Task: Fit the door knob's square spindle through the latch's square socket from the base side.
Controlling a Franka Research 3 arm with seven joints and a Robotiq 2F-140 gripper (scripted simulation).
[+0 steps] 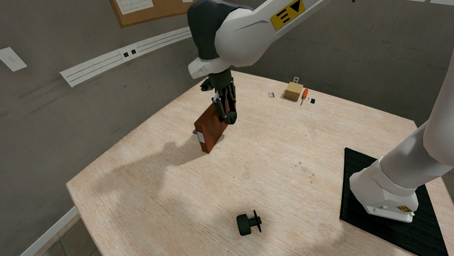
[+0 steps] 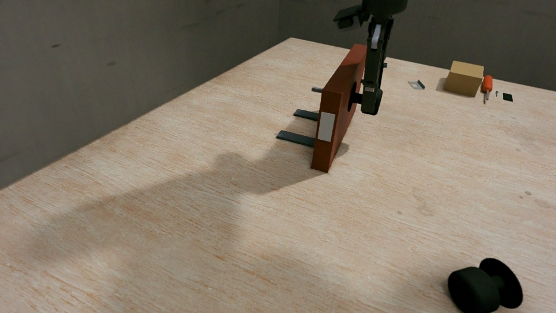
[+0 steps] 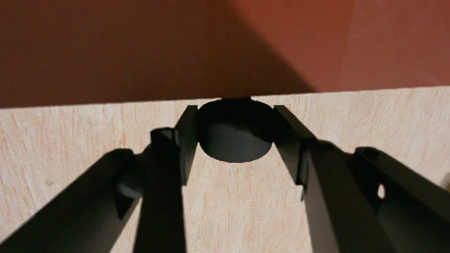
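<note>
Now: the black door knob 4 cm ahead of my hand and 3 cm below it. The rest, counted from my hand: red-brown wooden door slab: 6 cm ahead, 3 cm below; grey latch plate: 5 cm ahead, 15 cm to the left, 3 cm below; tan box: 21 cm behind, 49 cm to the right, 10 cm below.
</note>
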